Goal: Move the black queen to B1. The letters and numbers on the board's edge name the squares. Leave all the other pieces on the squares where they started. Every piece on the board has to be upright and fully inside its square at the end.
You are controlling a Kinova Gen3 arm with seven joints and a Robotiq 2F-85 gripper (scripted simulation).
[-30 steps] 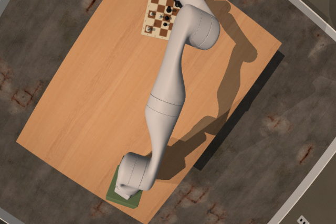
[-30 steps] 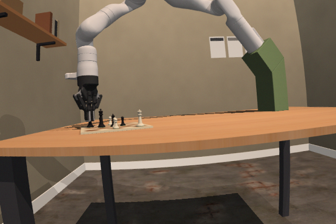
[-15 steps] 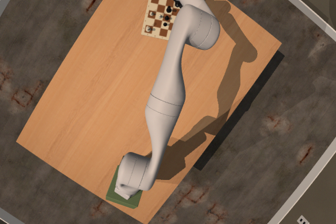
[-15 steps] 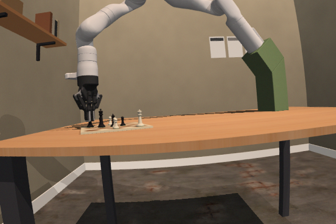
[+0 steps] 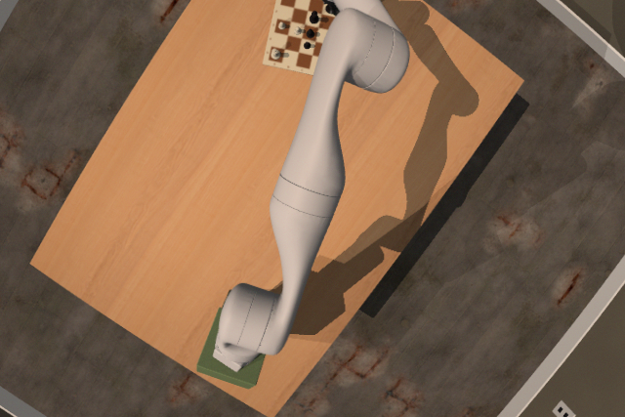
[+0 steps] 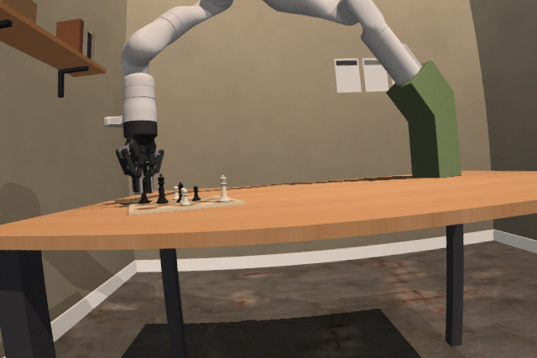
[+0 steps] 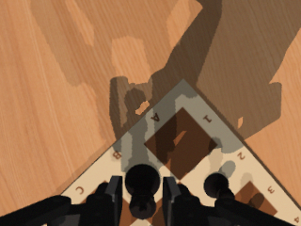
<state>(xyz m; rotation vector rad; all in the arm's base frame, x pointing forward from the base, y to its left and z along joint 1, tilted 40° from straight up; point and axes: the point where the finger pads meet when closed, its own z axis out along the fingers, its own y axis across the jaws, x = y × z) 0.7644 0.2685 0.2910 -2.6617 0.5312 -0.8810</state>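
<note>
The black queen lies 1 cm below my hand. Round my hand: tall white piece: 19 cm behind, 4 cm to the left, 1 cm below; chessboard: 9 cm behind, 4 cm below; black bishop: 9 cm behind, 2 cm below.
</note>
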